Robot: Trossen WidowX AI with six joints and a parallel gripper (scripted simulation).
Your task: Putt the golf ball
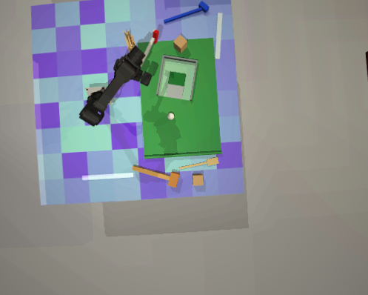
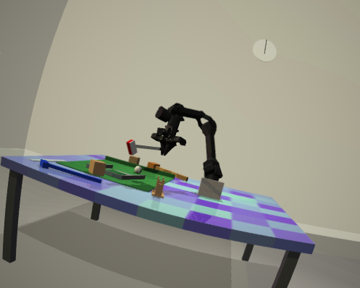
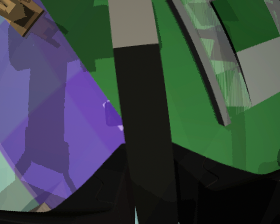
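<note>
My gripper tip is 6 cm short of the red putter, 10 cm to the right of it and 2 cm below it. Also, from my gripper tip: white bar 52 cm ahead, 23 cm to the left, 15 cm below; then green mat 21 cm ahead, 12 cm to the right, 15 cm below; then white golf ball 14 cm ahead, 23 cm to the right, 13 cm below.
</note>
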